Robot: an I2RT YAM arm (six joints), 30 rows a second.
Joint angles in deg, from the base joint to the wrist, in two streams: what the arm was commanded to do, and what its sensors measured. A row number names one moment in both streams.
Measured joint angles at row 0:
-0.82 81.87 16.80 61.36 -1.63 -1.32
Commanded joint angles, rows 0 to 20:
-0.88 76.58 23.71 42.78 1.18 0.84
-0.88 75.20 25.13 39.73 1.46 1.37
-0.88 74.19 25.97 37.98 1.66 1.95
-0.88 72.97 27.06 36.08 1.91 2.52
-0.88 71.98 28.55 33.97 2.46 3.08
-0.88 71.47 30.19 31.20 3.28 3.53
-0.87 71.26 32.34 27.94 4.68 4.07
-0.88 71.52 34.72 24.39 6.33 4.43
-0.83 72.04 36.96 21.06 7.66 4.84
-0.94 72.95 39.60 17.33 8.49 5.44
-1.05 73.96 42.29 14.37 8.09 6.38
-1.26 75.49 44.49 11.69 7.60 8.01
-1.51 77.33 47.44 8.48 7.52 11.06
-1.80 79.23 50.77 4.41 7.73 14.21
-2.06 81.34 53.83 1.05 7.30 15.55
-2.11 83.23 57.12 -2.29 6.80 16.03
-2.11 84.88 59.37 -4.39 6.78 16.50
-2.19 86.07 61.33 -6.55 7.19 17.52
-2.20 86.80 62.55 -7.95 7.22 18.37
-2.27 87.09 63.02 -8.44 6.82 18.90
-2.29 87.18 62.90 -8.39 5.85 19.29
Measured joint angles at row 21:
-2.22 86.52 61.73 -0.93 6.57 15.14
